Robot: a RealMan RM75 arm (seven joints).
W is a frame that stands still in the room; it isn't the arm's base.
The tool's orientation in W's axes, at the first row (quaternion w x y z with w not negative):
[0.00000 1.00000 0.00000 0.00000]
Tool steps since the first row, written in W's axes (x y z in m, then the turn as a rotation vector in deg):
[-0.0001 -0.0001 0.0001 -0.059 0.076 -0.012]
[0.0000 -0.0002 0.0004 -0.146 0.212 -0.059]
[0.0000 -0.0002 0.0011 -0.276 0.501 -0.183]
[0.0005 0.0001 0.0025 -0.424 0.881 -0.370]
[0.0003 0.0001 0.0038 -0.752 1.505 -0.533]
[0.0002 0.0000 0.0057 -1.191 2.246 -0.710]
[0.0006 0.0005 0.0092 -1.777 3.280 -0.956]
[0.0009 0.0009 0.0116 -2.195 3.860 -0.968]
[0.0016 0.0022 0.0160 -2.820 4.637 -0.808]
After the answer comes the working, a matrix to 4 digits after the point.
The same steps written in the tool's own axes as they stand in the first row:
[-0.0001 0.0001 -0.0001 -0.059 -0.076 0.012]
[0.0000 0.0002 -0.0004 -0.146 -0.212 0.059]
[0.0000 0.0002 -0.0011 -0.276 -0.501 0.183]
[0.0005 -0.0001 -0.0025 -0.424 -0.881 0.370]
[0.0003 -0.0001 -0.0038 -0.752 -1.505 0.533]
[0.0002 0.0000 -0.0057 -1.191 -2.246 0.710]
[0.0006 -0.0005 -0.0092 -1.777 -3.280 0.956]
[0.0009 -0.0009 -0.0116 -2.195 -3.860 0.968]
[0.0016 -0.0022 -0.0160 -2.820 -4.637 0.808]

The tool's axes in the first row as the columns of a matrix, in W's axes (rounded; the answer above uses it unrounded):
[1.0000 0.0000 0.0000]
[0.0000 -1.0000 0.0000]
[0.0000 0.0000 -1.0000]

